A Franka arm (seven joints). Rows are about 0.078 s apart.
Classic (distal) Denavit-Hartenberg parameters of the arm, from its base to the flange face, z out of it. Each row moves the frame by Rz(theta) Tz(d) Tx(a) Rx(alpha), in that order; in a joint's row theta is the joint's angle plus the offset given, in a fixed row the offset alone. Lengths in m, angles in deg.
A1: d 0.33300, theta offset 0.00, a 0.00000, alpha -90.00
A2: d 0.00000, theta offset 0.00, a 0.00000, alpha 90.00
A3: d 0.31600, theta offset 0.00, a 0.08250, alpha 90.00
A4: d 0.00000, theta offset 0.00, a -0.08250, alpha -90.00
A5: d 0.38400, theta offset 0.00, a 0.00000, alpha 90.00
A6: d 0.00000, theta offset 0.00, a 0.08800, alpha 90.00
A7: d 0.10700, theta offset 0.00, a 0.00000, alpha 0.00
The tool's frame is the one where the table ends.
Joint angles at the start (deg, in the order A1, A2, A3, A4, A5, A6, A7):
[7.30 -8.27 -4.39 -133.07 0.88 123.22 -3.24]
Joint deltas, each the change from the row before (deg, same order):
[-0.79 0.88 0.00 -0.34 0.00 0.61 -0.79]
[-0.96 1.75 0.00 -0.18 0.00 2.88 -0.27]
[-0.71 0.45 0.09 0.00 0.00 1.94 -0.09]
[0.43 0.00 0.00 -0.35 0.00 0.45 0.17]
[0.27 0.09 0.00 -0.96 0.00 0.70 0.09]
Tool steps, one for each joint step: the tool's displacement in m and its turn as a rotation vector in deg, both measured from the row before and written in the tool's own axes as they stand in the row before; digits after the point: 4 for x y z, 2 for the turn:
[0.0004 0.0069 0.0090 -0.01 -0.59 0.03]
[0.0060 0.0089 0.0115 -0.19 0.97 0.73]
[0.0036 0.0057 0.0007 -0.15 1.50 0.54]
[-0.0007 -0.0037 0.0021 -0.01 0.09 -0.26]
[-0.0033 -0.0024 0.0070 0.01 -0.35 -0.17]

